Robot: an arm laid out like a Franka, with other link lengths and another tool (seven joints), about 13 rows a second.
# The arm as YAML. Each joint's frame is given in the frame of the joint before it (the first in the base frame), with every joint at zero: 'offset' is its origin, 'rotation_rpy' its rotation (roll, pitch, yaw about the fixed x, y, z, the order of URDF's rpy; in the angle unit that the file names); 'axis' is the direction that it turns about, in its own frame. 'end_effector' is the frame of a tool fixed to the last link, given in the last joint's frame.
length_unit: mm
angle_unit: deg
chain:
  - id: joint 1
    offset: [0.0, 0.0, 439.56]
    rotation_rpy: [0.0, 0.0, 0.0]
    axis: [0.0, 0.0, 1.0]
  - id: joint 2
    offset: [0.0, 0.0, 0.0]
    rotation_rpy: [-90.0, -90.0, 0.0]
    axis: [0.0, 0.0, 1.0]
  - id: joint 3
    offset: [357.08, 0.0, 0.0]
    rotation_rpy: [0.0, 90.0, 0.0]
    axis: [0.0, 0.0, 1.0]
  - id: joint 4
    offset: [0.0, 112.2, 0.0]
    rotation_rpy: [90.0, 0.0, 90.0]
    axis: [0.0, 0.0, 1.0]
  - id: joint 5
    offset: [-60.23, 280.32, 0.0]
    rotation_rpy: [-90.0, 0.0, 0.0]
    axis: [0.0, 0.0, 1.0]
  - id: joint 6
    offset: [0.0, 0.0, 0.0]
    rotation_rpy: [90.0, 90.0, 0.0]
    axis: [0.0, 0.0, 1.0]
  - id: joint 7
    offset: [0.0, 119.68, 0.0]
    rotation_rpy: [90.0, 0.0, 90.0]
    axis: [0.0, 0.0, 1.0]
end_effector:
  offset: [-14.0, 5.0, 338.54]
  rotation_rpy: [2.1, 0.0, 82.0]
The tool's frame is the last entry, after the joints.
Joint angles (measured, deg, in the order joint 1, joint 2, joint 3, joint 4, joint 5, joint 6, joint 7), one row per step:
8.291 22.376 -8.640 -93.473 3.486 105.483 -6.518
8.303 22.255 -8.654 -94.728 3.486 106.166 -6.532
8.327 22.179 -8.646 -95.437 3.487 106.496 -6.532
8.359 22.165 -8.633 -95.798 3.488 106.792 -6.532
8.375 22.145 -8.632 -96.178 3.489 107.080 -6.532
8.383 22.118 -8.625 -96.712 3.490 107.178 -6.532
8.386 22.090 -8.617 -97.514 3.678 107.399 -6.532
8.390 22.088 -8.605 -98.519 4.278 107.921 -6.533
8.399 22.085 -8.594 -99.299 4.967 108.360 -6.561
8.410 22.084 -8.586 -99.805 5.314 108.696 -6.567
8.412 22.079 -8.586 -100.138 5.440 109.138 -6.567
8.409 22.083 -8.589 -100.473 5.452 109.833 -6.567
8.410 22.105 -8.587 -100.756 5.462 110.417 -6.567
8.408 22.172 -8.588 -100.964 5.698 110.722 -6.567
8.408 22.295 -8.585 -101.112 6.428 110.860 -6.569
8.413 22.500 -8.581 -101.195 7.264 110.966 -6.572
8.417 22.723 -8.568 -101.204 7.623 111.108 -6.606
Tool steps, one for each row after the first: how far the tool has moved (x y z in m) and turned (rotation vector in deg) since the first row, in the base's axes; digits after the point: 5 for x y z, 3 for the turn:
-0.00476 -0.00052 -0.00534 -0.006 0.450 -0.057
-0.00782 -0.00048 -0.00830 -0.003 0.753 -0.066
-0.00868 -0.00020 -0.00996 -0.004 0.804 -0.042
-0.00971 -0.00020 -0.01166 -0.009 0.876 -0.046
-0.01308 -0.00024 -0.01426 -0.007 1.285 -0.062
-0.01774 0.00052 -0.01821 0.155 1.833 -0.185
-0.02219 0.00327 -0.02330 0.664 2.301 -0.519
-0.02546 0.00655 -0.02717 1.251 2.623 -0.864
-0.02730 0.00821 -0.02963 1.538 2.784 -1.051
-0.02715 0.00862 -0.03109 1.628 2.666 -1.141
-0.02551 0.00831 -0.03251 1.609 2.309 -1.184
-0.02421 0.00811 -0.03388 1.591 2.030 -1.213
-0.02413 0.00905 -0.03541 1.767 1.993 -1.359
-0.02468 0.01247 -0.03722 2.360 2.108 -1.756
-0.02511 0.01646 -0.03941 3.030 2.268 -2.204
-0.02489 0.01819 -0.04142 3.302 2.347 -2.357

